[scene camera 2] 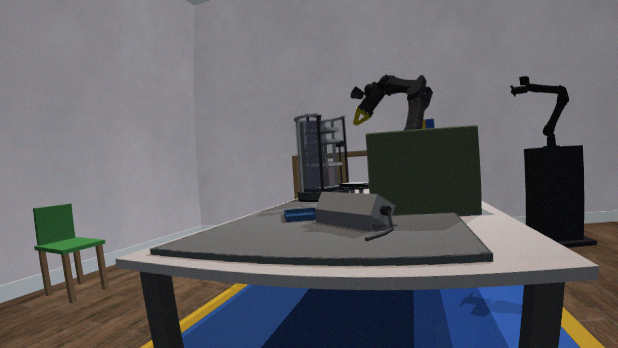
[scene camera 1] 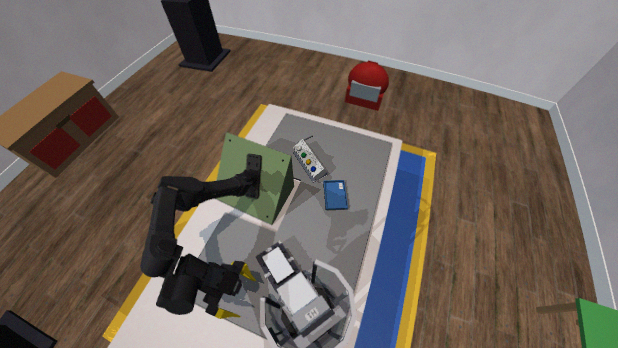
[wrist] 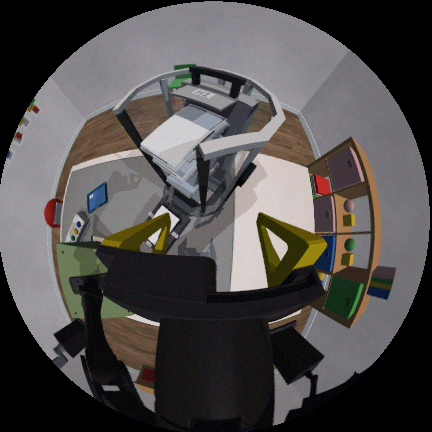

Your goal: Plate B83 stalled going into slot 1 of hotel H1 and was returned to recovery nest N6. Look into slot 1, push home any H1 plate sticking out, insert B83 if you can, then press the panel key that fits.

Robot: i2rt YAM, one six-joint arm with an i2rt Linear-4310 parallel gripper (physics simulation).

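Places are measured from the arm's base along level axes (x ahead, y left, z up), in metres.
Pixels of known places: gripper, between the fingertips: point(scene camera 2: 355, 124) point(scene camera 1: 247, 297) point(wrist: 213, 216); arm's base, origin of its link: point(scene camera 2: 417, 164) point(scene camera 1: 253, 176) point(wrist: 90, 282).
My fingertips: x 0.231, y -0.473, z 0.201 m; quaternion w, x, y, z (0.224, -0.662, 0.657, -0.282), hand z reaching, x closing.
Observation:
Ahead of a thing's pixels: the offset from my fingertips to its top centre. Level surfaces: height alone.
Hotel H1 @(dx +0.163, dy +0.022, dz +0.066 m) point(scene camera 1: 311, 313) point(scene camera 2: 310, 155) point(wrist: 202, 93) is a tall rack with a rail cage around it. White plates @(dx +0.141, dy +0.042, dz -0.013 m) point(scene camera 1: 297, 295) point(wrist: 175, 137) lie in its upper levels; which level is slot 1 cannot be read. Beside it, a white plate @(dx +0.000, dy +0.154, dz -0.266 m) point(scene camera 1: 278, 264) point(wrist: 173, 219) rests in a low dark nest; its label is not legible. The key panel @(dx -0.033, dy +0.708, dz -0.257 m) point(scene camera 1: 320, 174) point(scene camera 2: 345, 210) point(wrist: 83, 219) carries white, green, yellow and blue keys. My gripper point(scene camera 1: 245, 296) point(scene camera 2: 356, 122) point(wrist: 213, 216) is open and empty, raised beside the hotel and apart from it.
A blue tray @(dx +0.142, dy +0.562, dz -0.323 m) point(scene camera 1: 335, 195) point(scene camera 2: 300, 215) point(wrist: 97, 197) lies near the panel on the grey mat @(dz -0.340 m) point(scene camera 1: 350, 135). The green block point(scene camera 1: 235, 165) point(scene camera 2: 425, 172) bearing my arm's base stands beside them. A shelf unit point(wrist: 374, 200) stands beyond the table.

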